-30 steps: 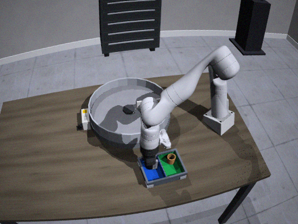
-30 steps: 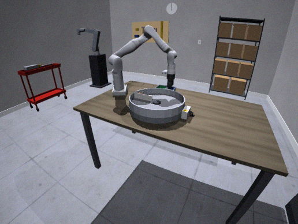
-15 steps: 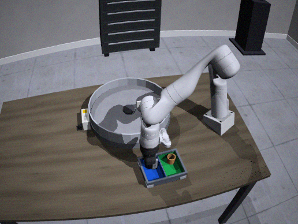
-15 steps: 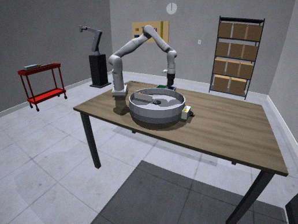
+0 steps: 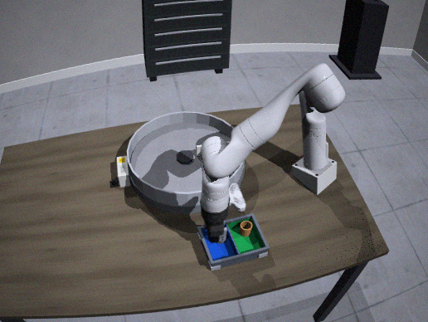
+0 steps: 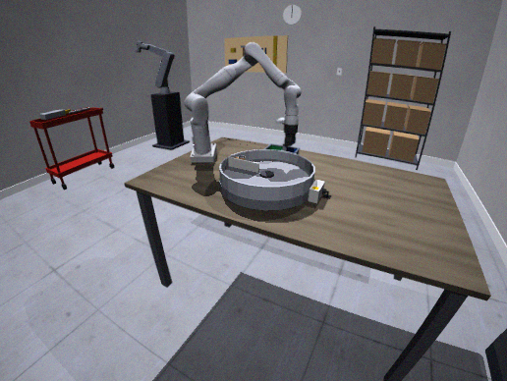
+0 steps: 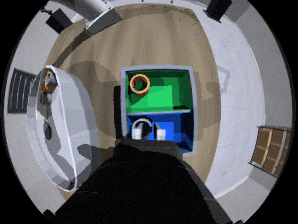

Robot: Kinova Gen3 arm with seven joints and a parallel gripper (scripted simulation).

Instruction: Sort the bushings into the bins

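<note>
My gripper is now 3 cm past the two-part bin, 3 cm above it and 2 cm to the right of it. Also, from my hand: grey turntable 35 cm to the right, 5 cm ahead.
</note>
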